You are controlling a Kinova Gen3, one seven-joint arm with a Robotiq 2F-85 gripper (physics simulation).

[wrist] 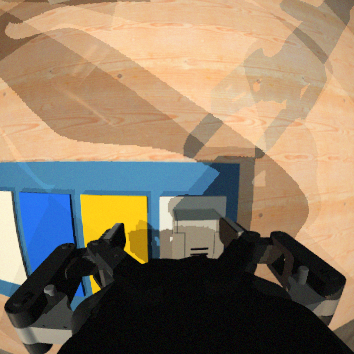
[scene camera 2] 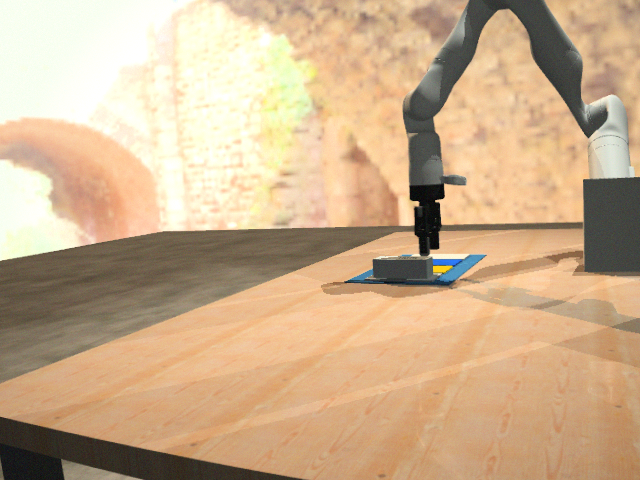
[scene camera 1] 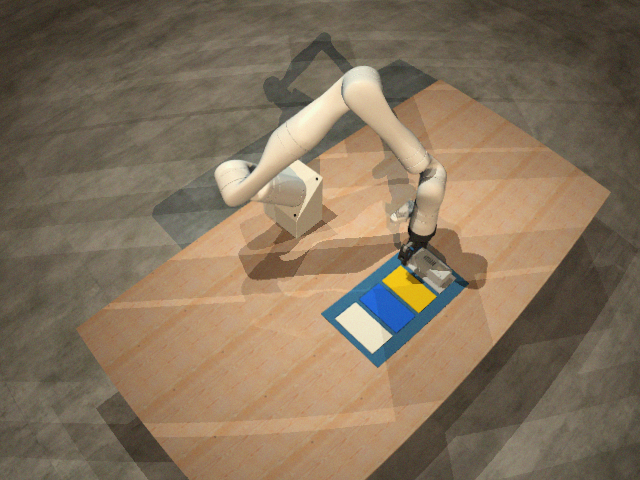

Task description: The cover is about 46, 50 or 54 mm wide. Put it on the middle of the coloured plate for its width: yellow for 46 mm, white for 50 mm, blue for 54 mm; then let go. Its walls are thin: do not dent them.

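Frame: origin at the arm's base, x ahead, y up, z right, level; millimetres.
Seen in the pictures: gripper, fingertip midpoint: [wrist: 172,230] [scene camera 2: 429,252] [scene camera 1: 414,255]; arm's base at its link origin: [scene camera 2: 612,205] [scene camera 1: 293,191].
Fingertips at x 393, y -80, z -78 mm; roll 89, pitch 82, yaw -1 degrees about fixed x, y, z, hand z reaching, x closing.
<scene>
Pixels of each thing's middle, then the offset from my fingertips to it. "spot": a spot on its surface instead. Level surfaces: height alone.
- grey cover at the middle of its body: [wrist: 194,263] [scene camera 2: 403,267] [scene camera 1: 431,266] dz -17, dx +57, dy -28 mm
- light grey plate at a spot on its surface: [wrist: 166,206] spot: dz +3, dx -10, dy -48 mm
- yellow plate at the middle of its body: [wrist: 115,253] [scene camera 2: 416,269] [scene camera 1: 409,288] dz +77, dx +40, dy -50 mm
- blue plate at the middle of its body: [wrist: 49,247] [scene camera 1: 387,307] dz +170, dx +22, dy -50 mm
- white plate at the middle of its body: [scene camera 2: 438,256] [scene camera 1: 363,327] dz +264, dx +5, dy -50 mm
- dark blue board at the middle of its body: [wrist: 81,250] [scene camera 2: 422,266] [scene camera 1: 398,298] dz +123, dx +31, dy -50 mm
- wooden table at its surface level: dy -54 mm
The grey cover [scene camera 1: 430,266] [scene camera 2: 402,269] [wrist: 196,236], a box with slots on top, sits upright on a light grey plate [wrist: 166,206] at one end of the board. The yellow plate [scene camera 1: 408,290] [scene camera 2: 440,269] [wrist: 112,212] is beside it, then the blue plate [scene camera 1: 386,308] [wrist: 47,220], then the white plate [scene camera 1: 363,328] [wrist: 7,235]. My gripper [scene camera 1: 413,254] [scene camera 2: 429,250] [wrist: 172,230] is open and empty, low by the cover's arm-side end. In the wrist view the cover is off-centre, near the right fingertip; the left fingertip is over yellow. The cover's far end is hidden there.
The dark blue board [scene camera 1: 378,359] [scene camera 2: 467,266] [wrist: 100,175] carries the plates in a row and lies on the wooden table [scene camera 1: 248,372] [scene camera 2: 310,372]. The arm's pale base block [scene camera 1: 309,211] stands at the table's back edge. Arm shadows cross the table and the board's end.
</scene>
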